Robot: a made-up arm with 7 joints. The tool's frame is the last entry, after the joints.
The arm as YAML. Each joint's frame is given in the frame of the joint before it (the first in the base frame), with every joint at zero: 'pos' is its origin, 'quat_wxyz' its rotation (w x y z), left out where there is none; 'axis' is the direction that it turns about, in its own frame. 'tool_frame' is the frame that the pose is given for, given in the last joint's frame.
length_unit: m
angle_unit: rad
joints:
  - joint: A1
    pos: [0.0, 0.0, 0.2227]
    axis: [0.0, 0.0, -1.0]
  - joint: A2
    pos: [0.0, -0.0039, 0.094]
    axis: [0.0, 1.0, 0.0]
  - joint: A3
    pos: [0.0, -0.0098, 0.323]
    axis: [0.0, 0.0, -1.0]
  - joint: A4
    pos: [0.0, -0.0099, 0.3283]
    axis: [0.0, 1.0, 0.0]
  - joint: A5
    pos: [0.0, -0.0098, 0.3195]
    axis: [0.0, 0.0, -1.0]
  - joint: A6
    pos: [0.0, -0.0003, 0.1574]
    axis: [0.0, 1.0, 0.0]
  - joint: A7
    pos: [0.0, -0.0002, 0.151]
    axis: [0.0, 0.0, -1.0]
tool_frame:
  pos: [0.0, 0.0, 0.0]
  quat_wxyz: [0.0, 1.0, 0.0, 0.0]
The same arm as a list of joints. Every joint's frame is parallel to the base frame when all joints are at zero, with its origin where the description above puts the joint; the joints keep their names.
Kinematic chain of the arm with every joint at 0, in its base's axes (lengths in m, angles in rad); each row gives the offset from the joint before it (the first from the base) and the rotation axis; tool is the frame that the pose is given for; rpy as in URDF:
A1: xyz 0 0 0.2227 axis -z
A2: xyz 0 -0.0039 0.094 axis +y
A3: xyz 0 -0.0098 0.323 axis -z
A4: xyz 0 -0.0099 0.3283 axis +y
A5: xyz 0 -0.0098 0.3195 axis -z
A6: xyz 0 -0.0003 0.1574 axis +y
A7: xyz 0 -0.0002 0.151 axis -z
tool: xyz 0 0 0 rpy 3.1416 0 0

